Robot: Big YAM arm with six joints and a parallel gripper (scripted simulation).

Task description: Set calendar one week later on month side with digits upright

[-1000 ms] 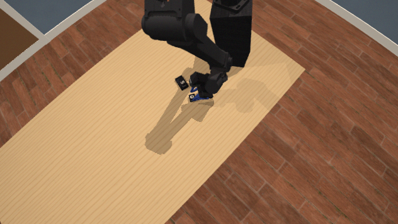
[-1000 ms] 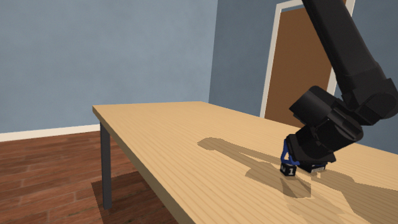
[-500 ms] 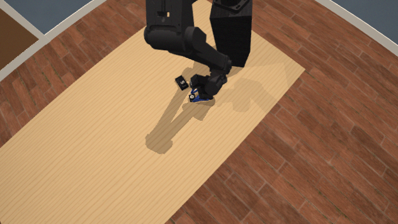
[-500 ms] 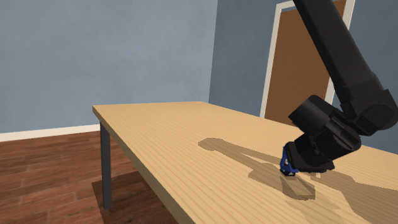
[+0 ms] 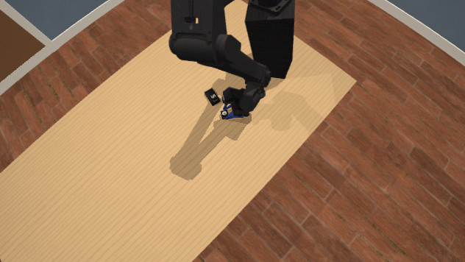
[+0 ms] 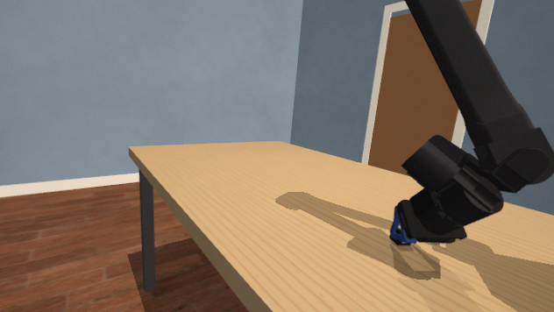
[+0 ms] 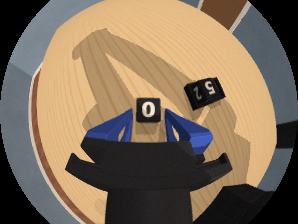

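Now: hand 1 cm short of the black date cube and 1 cm above it. Round my hand: black tray 3 cm behind, 11 cm to the right, 1 cm below; black cube 2 cm behind, 9 cm to the right.
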